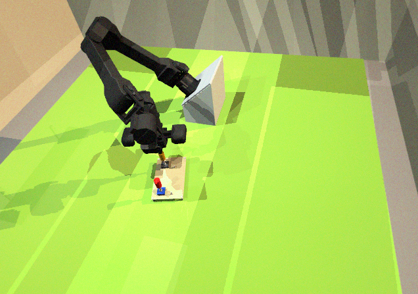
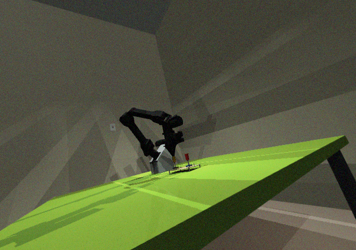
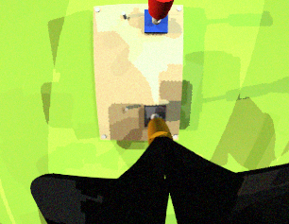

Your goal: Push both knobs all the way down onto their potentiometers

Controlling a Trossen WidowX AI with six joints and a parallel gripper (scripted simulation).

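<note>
The blue potentiometer lies 100 mm ahead of my gripper tip, 30 mm to the left of it and 40 mm below it.
</note>
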